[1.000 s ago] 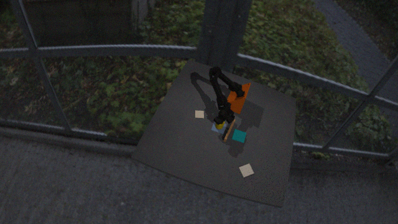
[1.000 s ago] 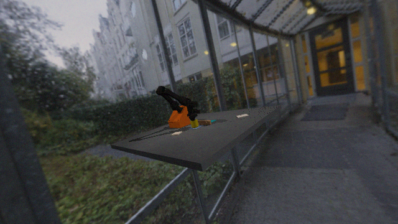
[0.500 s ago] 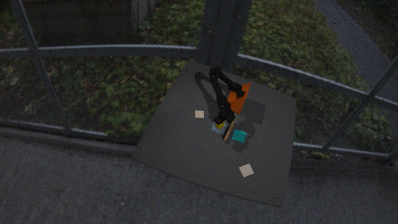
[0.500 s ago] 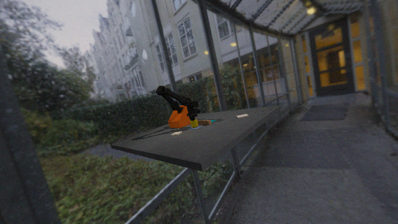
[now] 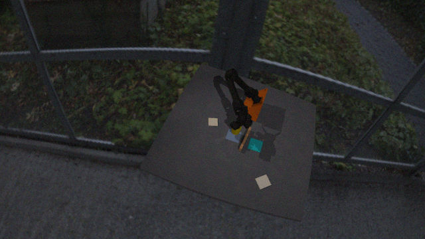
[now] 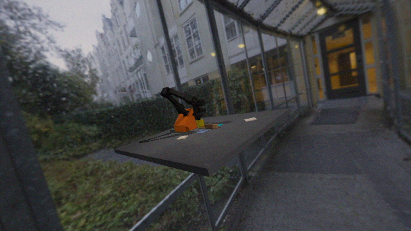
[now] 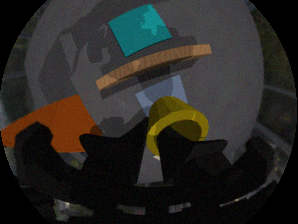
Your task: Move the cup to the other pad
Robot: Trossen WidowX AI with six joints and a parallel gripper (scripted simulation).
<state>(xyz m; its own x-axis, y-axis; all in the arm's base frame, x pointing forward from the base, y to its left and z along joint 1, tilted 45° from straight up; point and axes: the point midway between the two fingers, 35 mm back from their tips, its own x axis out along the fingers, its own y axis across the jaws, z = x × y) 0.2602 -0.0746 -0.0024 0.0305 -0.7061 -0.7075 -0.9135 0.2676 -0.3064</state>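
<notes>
The teal pad is 180 mm to the left of my gripper tip, 90 mm below it and 30 mm ahead of it. Round my gripper tip: yellow cup (20 mm ahead, 10 mm to the right); then grey-blue pad (90 mm below, 30 mm ahead, 20 mm to the right); then wooden bar (80 mm to the left, 70 mm below, 30 mm ahead).
</notes>
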